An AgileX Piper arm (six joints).
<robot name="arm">
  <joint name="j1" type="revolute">
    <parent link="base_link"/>
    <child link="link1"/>
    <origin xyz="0 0 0.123" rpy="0 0 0"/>
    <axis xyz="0 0 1"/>
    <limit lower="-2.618" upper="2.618"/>
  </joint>
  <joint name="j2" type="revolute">
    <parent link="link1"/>
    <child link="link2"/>
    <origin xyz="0 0 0" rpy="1.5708 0 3.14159"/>
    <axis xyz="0 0 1"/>
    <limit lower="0" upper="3.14"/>
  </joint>
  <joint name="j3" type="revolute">
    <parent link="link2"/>
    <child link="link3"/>
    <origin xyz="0.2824 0.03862 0" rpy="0 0 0"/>
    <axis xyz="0 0 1"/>
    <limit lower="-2.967" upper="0"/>
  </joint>
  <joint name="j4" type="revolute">
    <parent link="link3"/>
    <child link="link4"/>
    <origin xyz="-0.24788 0.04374 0" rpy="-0.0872 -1.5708 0"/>
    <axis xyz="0 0 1"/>
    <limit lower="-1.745" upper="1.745"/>
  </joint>
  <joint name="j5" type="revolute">
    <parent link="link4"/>
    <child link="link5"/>
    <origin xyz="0 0 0" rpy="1.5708 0 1.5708"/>
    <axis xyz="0 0 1"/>
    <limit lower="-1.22" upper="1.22"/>
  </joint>
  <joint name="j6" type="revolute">
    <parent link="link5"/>
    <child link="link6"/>
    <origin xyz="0 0.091 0" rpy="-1.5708 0 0"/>
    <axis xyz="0 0 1"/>
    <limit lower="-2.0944" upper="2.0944"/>
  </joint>
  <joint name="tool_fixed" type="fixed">
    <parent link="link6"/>
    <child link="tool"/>
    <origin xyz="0 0 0" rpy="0 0 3.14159"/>
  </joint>
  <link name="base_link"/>
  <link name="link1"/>
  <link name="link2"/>
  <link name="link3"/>
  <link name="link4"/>
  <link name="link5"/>
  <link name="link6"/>
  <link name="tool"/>
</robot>
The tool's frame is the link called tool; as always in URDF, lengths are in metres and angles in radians.
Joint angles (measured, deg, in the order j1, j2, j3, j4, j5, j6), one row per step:
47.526, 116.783, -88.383, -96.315, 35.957, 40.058
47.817, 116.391, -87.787, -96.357, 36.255, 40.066
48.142, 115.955, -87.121, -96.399, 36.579, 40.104
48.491, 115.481, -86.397, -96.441, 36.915, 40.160
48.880, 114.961, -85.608, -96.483, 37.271, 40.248
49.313, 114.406, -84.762, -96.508, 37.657, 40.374
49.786, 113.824, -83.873, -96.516, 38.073, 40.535
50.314, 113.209, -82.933, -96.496, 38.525, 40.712
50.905, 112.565, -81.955, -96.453, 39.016, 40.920
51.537, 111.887, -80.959, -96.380, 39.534, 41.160
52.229, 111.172, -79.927, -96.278, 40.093, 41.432
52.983, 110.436, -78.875, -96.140, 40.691, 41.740
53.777, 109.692, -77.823, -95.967, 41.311, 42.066
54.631, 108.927, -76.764, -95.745, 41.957, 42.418
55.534, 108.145, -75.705, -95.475, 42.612, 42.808
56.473, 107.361, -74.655, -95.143, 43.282, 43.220
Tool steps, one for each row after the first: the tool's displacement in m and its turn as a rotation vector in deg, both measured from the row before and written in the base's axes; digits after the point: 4 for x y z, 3 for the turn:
-0.0028, -0.0001, 0.0002, -0.224, 0.001, 0.034
-0.0031, -0.0001, 0.0002, -0.221, 0.012, 0.037
-0.0034, -0.0002, 0.0002, -0.221, 0.021, 0.046
-0.0037, -0.0002, 0.0002, -0.210, 0.028, 0.060
-0.0041, -0.0001, 0.0002, -0.186, 0.046, 0.061
-0.0044, -0.0001, 0.0001, -0.162, 0.059, 0.058
-0.0048, -0.0001, 0.0001, -0.153, 0.074, 0.065
-0.0052, 0.0000, 0.0001, -0.127, 0.081, 0.076
-0.0054, 0.0000, 0.0002, -0.075, 0.081, 0.071
-0.0058, 0.0001, 0.0003, -0.038, 0.085, 0.074
-0.0062, 0.0001, 0.0003, 0.006, 0.095, 0.075
-0.0064, 0.0001, 0.0003, 0.040, 0.104, 0.075
-0.0067, 0.0002, 0.0004, 0.092, 0.120, 0.082
-0.0070, 0.0002, 0.0004, 0.159, 0.144, 0.090
-0.0071, 0.0002, 0.0004, 0.211, 0.177, 0.077

